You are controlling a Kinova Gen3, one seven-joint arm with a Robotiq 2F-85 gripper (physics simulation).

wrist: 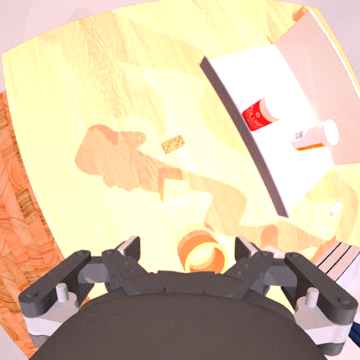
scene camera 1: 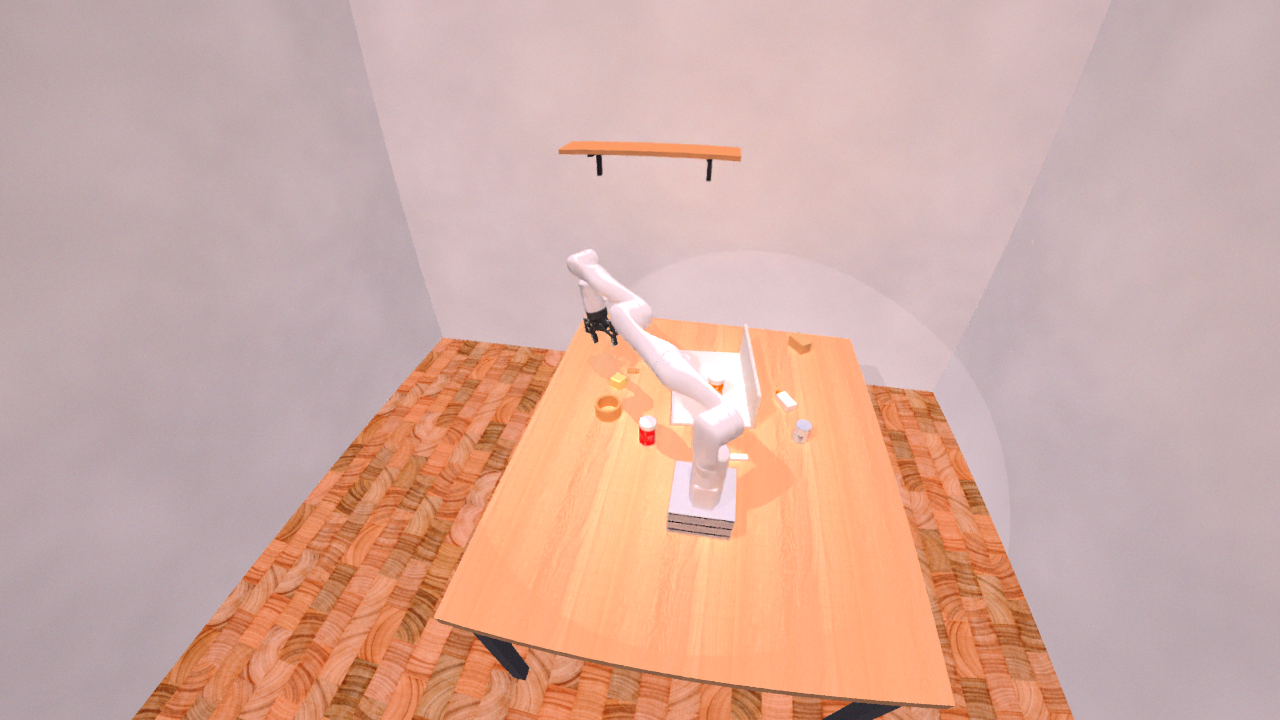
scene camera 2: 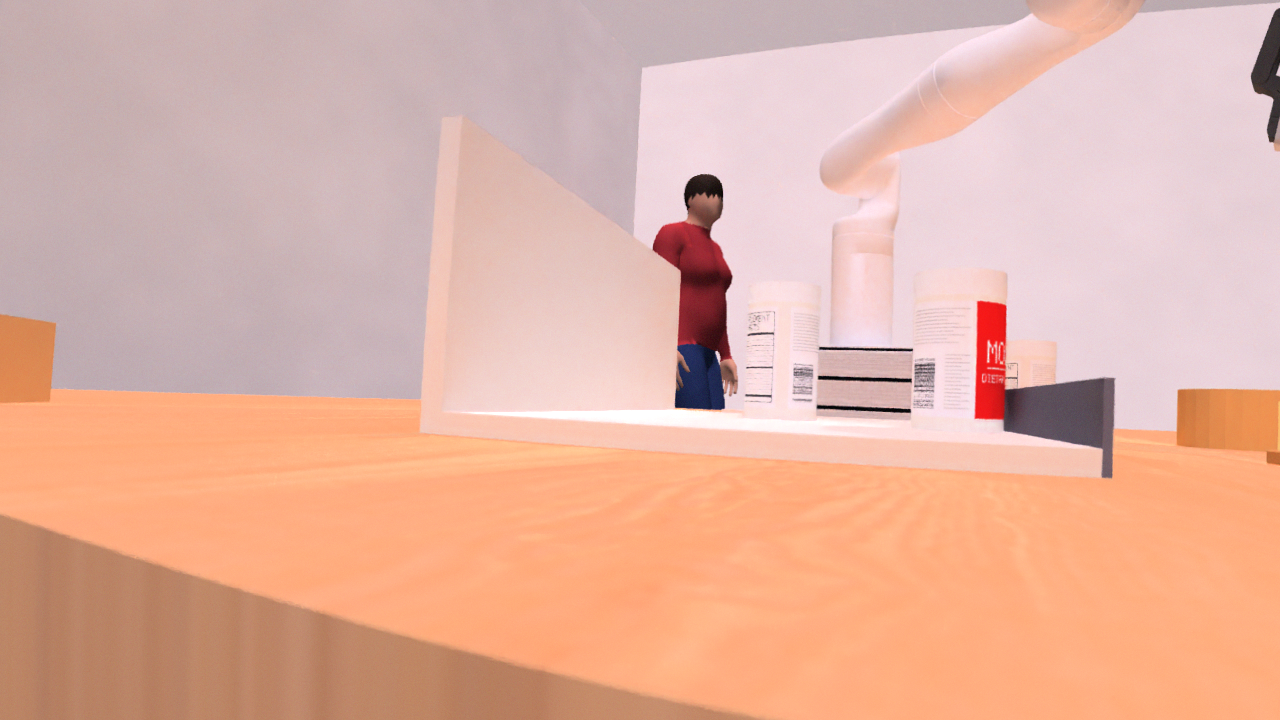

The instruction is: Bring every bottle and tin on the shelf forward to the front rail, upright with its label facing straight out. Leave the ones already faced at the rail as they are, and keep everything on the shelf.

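Places are measured from the arm's base along level axes (x ahead, y left, z up), in metres.
Pixels of known places: gripper, fingertip midpoint: [scene camera 1: 605, 344]; arm's base at its link origin: [scene camera 1: 704, 495] [scene camera 2: 860, 351].
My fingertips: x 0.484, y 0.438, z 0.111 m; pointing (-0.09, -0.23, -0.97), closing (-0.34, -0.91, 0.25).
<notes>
For each thing: its top centre in the pictures, then the offset to it from my fingertips.
- red-labelled bottle at its top centre: [scene camera 2: 959, 276] 0.122 m ahead, 0.270 m right, 0.106 m down
- orange-labelled white bottle at its top centre: [scene camera 2: 784, 287] [scene camera 1: 716, 376] 0.031 m ahead, 0.413 m right, 0.096 m down
- red bottle at its top centre: [scene camera 2: 1027, 342] [scene camera 1: 647, 421] 0.231 m back, 0.214 m right, 0.117 m down
- wooden ring at its top centre: [scene camera 2: 1238, 391] [scene camera 1: 607, 403] 0.132 m back, 0.040 m right, 0.166 m down
- yellow cube at its top centre: [scene camera 1: 618, 377] 0.029 m ahead, 0.034 m right, 0.178 m down
- grey-white tin at its top centre: [scene camera 1: 804, 424] 0.098 m back, 0.743 m right, 0.146 m down
- white box at its top centre: [scene camera 1: 785, 397] 0.078 m ahead, 0.686 m right, 0.188 m down
The white shelf [scene camera 1: 682, 402] [scene camera 2: 537, 429] [wrist: 240, 75] lies on the table with its dark front rail [scene camera 2: 1065, 411] [wrist: 244, 137]. A red-labelled bottle [scene camera 2: 959, 358] [wrist: 259, 116] stands upright close behind the rail, its red label facing the rail side. Whether it touches the rail is unclear. An orange-labelled white bottle [scene camera 1: 716, 385] [scene camera 2: 781, 349] [wrist: 314, 136] stands upright farther back, its orange label turned sideways toward the robot base. My gripper [scene camera 1: 605, 340] [wrist: 186, 247] is open and empty, high above the table on the rail's outer side, away from both bottles.
Outside the shelf are a red bottle [scene camera 1: 647, 432], a wooden ring [scene camera 1: 608, 416] [scene camera 2: 1226, 418], a yellow cube [scene camera 1: 618, 380] [wrist: 175, 192], a domino [wrist: 173, 144], a grey-white tin [scene camera 1: 802, 431] and a white box [scene camera 1: 785, 402]. The tall back panel [scene camera 1: 750, 376] [scene camera 2: 554, 277] borders the shelf.
</notes>
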